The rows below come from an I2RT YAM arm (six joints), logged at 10 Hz.
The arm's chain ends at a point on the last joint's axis. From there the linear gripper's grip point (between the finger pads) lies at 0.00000 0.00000 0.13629 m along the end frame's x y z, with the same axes.
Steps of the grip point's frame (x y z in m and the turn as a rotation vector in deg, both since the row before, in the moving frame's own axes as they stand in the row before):
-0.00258 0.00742 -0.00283 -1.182 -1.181 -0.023
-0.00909 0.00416 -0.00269 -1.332 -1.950 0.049
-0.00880 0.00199 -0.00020 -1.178 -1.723 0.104
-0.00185 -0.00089 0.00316 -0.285 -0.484 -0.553
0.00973 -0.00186 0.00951 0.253 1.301 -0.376
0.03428 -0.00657 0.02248 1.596 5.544 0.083
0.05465 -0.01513 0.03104 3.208 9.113 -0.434
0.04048 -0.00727 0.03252 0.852 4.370 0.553
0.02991 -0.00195 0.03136 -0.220 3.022 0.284
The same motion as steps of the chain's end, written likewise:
0.00023 0.00461 -0.00277 -1.182 -1.181 -0.023
-0.00445 0.00099 -0.00257 -1.332 -1.950 0.049
-0.00470 -0.00081 -0.00011 -1.178 -1.723 0.104
-0.00070 -0.00157 0.00317 -0.285 -0.484 -0.553
0.00664 -0.00125 0.00955 0.253 1.301 -0.376
0.02111 -0.00279 0.02317 1.596 5.544 0.083
0.03310 -0.00745 0.03297 3.208 9.113 -0.434
0.03009 -0.00530 0.03293 0.852 4.370 0.553
0.02273 -0.00249 0.03155 -0.220 3.022 0.284

